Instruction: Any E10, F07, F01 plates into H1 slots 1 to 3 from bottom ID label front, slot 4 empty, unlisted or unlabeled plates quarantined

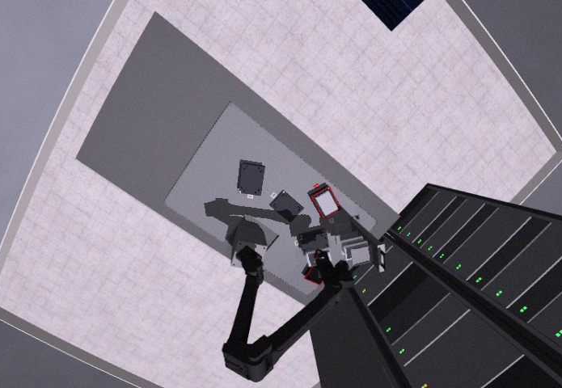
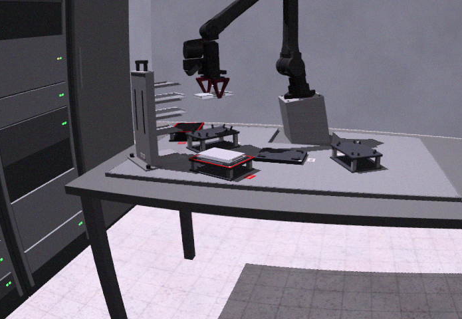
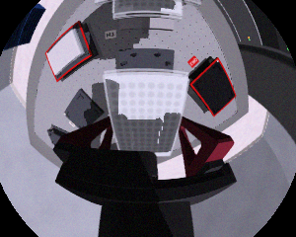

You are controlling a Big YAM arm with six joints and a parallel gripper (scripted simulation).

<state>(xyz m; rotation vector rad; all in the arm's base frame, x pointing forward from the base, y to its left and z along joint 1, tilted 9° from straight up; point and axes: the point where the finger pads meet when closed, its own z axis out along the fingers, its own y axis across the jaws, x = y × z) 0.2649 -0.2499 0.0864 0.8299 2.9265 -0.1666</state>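
My hand is 40 mm short of the N6 tag, 370 mm to the right of it and 200 mm above it. Also, from my hand: red-edged nest: 120 mm behind, 190 mm to the right, 160 mm below; plate hotel H1: 230 mm ahead, 150 mm to the right, 40 mm below.
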